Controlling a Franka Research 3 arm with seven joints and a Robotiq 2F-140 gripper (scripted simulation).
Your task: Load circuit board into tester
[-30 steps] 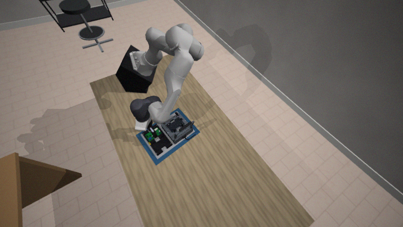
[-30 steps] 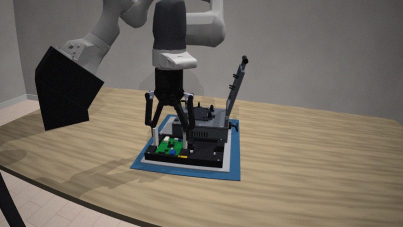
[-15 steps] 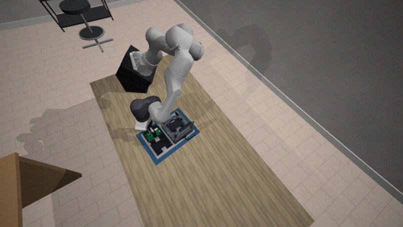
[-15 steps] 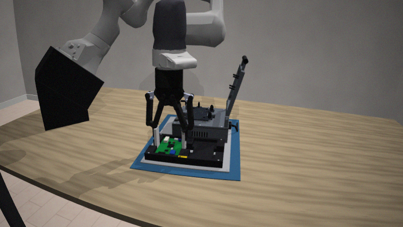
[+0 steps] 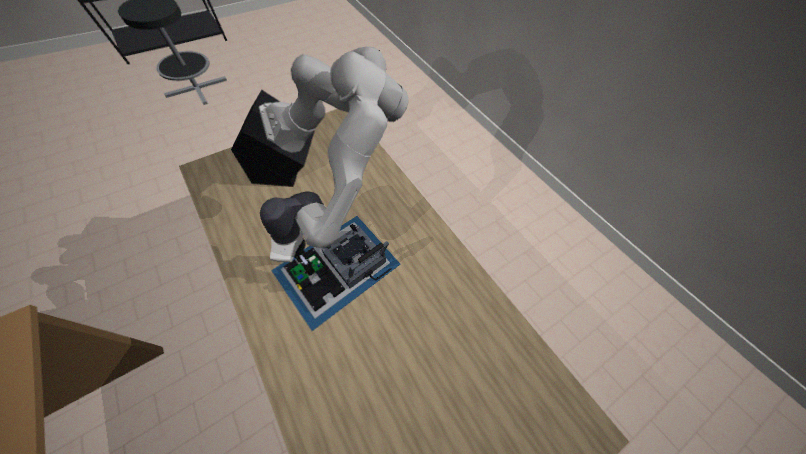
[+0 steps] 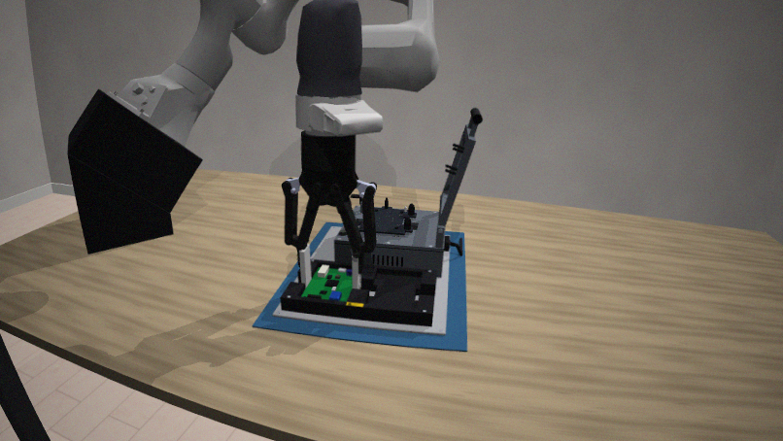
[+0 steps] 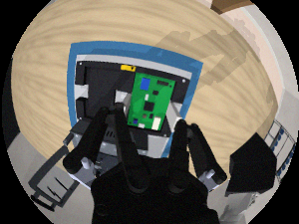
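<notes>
Right now the green circuit board is 2 cm below my hand. Also, from my hand: tester lid 20 cm to the left, 15 cm ahead, 14 cm above.
</notes>
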